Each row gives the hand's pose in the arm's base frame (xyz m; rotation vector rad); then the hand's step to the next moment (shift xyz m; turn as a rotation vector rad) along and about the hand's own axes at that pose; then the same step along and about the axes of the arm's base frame.
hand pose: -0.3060 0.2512 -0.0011 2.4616 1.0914 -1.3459
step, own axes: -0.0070 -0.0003 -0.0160 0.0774 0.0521 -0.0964
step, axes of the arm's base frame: 0.0083 0.0034 0.0150 0.1257 0.0446 -0.0141
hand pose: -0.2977 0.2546 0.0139 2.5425 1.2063 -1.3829
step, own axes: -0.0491 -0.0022 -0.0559 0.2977 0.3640 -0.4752
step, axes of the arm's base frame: 0.0230 -0.0097 0.0701 0.6606 0.0923 -0.0450
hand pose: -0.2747 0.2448 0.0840 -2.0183 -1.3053 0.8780
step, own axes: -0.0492 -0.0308 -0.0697 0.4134 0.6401 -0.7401
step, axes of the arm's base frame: 0.0222 -0.0425 0.0770 1.0537 0.0709 -0.1145
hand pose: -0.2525 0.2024 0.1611 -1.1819 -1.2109 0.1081
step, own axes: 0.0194 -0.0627 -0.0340 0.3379 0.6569 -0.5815
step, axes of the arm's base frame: 0.0028 -0.0378 0.0634 0.9098 0.1331 -0.1957
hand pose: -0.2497 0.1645 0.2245 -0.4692 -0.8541 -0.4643
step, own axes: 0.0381 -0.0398 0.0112 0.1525 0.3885 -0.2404
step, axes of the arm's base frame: -0.0073 -0.0332 0.0448 0.4490 0.1463 -0.0945
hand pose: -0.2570 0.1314 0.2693 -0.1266 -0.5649 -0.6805
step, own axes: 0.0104 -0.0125 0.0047 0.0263 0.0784 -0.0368
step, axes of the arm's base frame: -0.0034 -0.0142 0.0086 0.0825 0.0354 -0.0116
